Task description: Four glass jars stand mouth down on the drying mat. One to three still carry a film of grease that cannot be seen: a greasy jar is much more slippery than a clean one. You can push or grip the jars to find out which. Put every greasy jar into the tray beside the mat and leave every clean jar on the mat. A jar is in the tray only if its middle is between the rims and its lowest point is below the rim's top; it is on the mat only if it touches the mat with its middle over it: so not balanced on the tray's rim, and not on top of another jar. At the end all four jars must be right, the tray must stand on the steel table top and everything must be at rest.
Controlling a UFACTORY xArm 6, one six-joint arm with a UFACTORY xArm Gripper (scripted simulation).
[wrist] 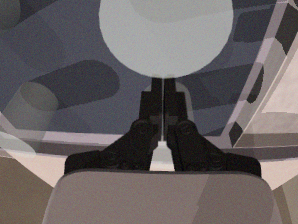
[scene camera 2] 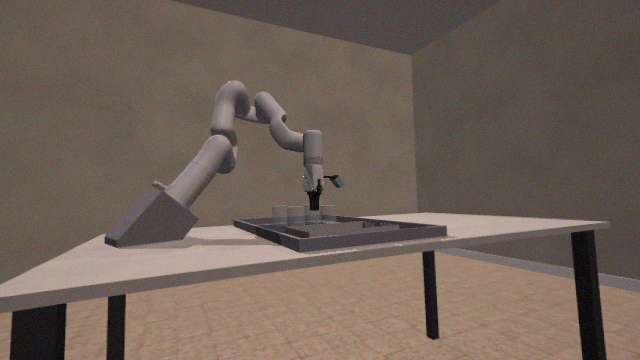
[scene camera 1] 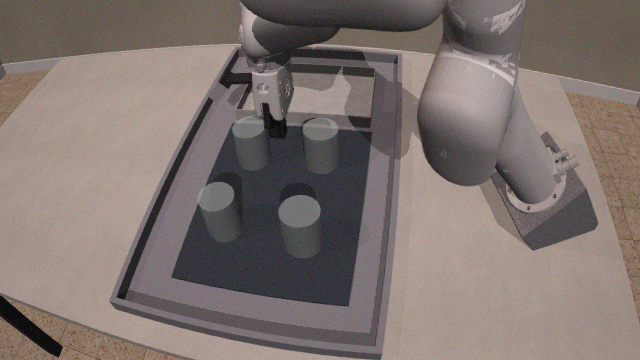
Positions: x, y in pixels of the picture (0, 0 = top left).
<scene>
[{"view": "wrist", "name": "gripper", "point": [162, 88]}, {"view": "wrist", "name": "dark mat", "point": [97, 94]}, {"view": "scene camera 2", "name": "gripper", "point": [314, 210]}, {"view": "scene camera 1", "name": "gripper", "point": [278, 135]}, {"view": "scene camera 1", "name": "tray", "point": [334, 89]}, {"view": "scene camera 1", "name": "dark mat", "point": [256, 262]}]
</scene>
